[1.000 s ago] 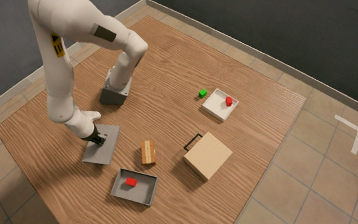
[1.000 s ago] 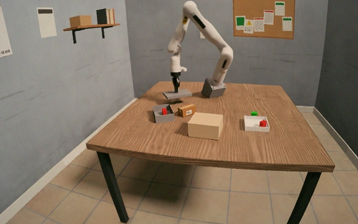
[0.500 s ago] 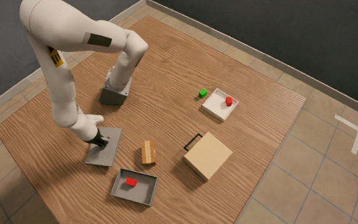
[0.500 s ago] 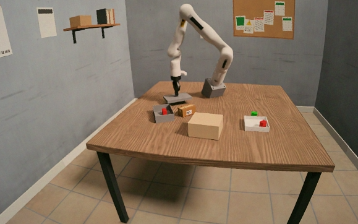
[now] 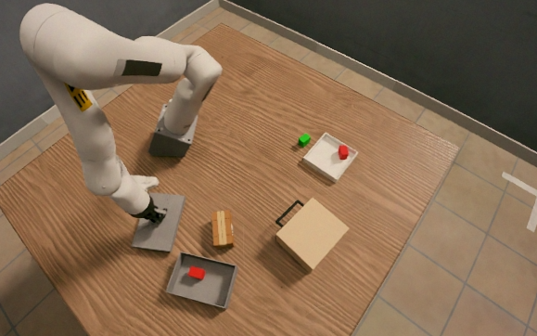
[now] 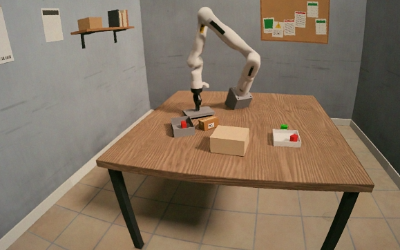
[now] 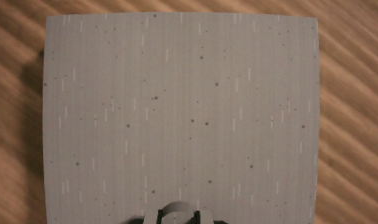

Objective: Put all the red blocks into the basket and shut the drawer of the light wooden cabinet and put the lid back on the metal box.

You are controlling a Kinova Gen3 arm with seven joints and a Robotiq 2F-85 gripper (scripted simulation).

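Right now my hand is 240 mm short of the grey metal box, 30 mm to the right of it and 30 mm above it. The rest, counted from my hand: grey lid (30 mm below); blue block (170 mm ahead, 150 mm to the left, 40 mm below); brown cardboard box (160 mm to the left, 150 mm ahead, 20 mm below).
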